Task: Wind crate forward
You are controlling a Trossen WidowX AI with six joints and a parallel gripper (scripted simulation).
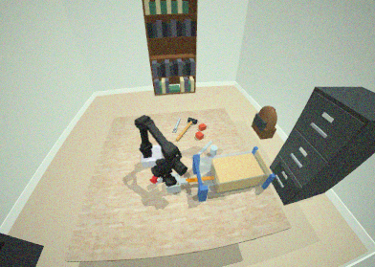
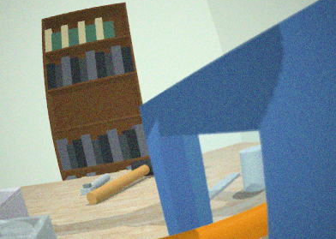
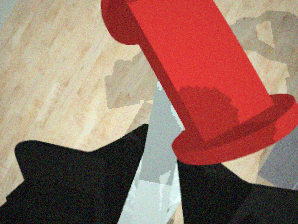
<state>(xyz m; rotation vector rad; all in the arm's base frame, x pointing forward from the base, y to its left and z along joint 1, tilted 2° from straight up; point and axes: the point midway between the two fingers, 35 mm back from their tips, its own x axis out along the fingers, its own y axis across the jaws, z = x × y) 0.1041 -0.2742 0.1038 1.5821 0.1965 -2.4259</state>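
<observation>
Now: gripper tip 50 mm below the red grip, 30 mm past it and 10 mm to the left of it. Round my gripper tip: blue frame (220 mm ahead, 30 mm below); then grey winch (100 mm below, 50 mm ahead, 10 mm to the left); then winch handle (20 mm above).
</observation>
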